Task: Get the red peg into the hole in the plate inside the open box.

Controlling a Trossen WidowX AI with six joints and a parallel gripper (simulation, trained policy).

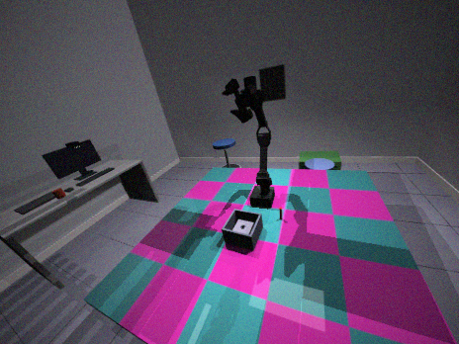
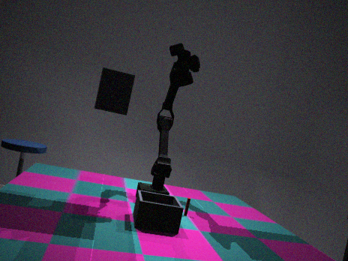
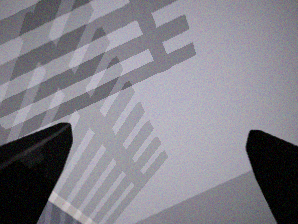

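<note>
My gripper tip is 6 cm past the red peg, 18 cm to the right of it and 62 cm above it. Also, from my gripper tip: plate (10 cm ahead, 2 cm to the left, 62 cm below); then dark box (10 cm ahead, 2 cm to the left, 64 cm below).
</note>
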